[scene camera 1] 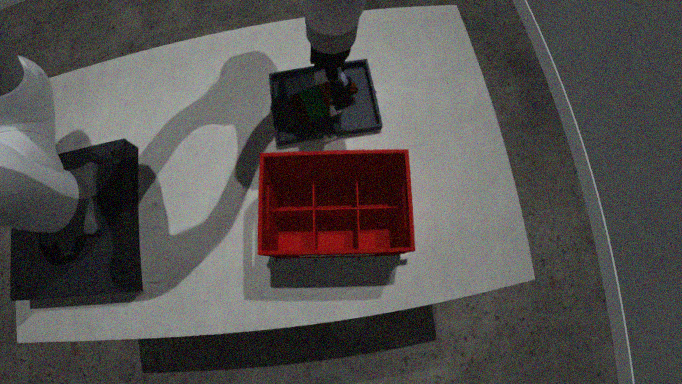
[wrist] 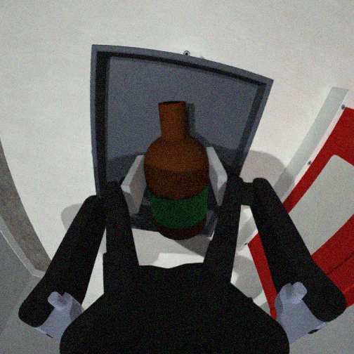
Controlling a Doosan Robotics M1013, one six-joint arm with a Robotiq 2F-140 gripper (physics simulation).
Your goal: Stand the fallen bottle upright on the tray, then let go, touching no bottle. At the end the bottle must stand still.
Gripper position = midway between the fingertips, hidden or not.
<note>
In view: the gripper (scene camera 1: 328,99) and a brown bottle (scene camera 1: 312,103).
The brown bottle shows as well in the wrist view (wrist: 176,167). The gripper is seen too in the wrist view (wrist: 175,162).
</note>
